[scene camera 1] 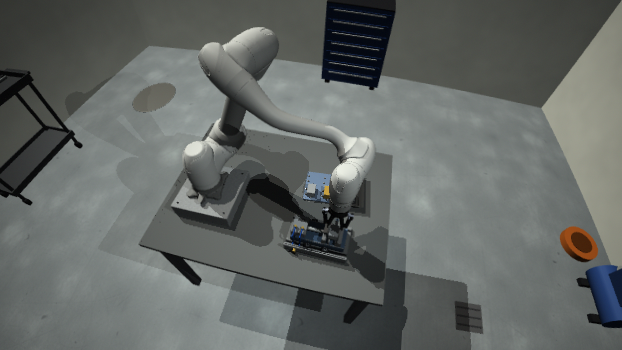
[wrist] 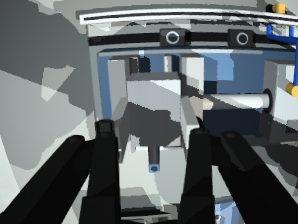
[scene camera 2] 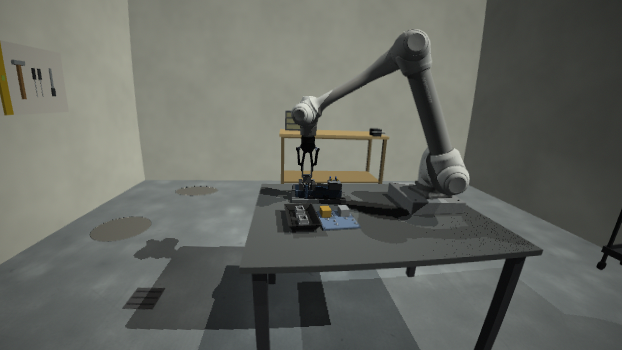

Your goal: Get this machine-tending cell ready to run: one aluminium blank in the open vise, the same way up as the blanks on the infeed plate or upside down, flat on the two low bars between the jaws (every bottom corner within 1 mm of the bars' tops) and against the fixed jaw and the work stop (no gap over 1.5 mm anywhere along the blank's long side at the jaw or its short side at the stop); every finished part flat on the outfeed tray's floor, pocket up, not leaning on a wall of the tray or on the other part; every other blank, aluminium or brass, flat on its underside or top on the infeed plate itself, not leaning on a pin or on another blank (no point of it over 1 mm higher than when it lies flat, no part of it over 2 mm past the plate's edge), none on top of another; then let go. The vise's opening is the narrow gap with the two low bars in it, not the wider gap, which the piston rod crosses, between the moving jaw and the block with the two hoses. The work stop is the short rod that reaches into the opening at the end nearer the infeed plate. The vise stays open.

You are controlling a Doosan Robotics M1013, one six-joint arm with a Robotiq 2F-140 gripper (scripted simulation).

I see my gripper, a vise and a piston rod.
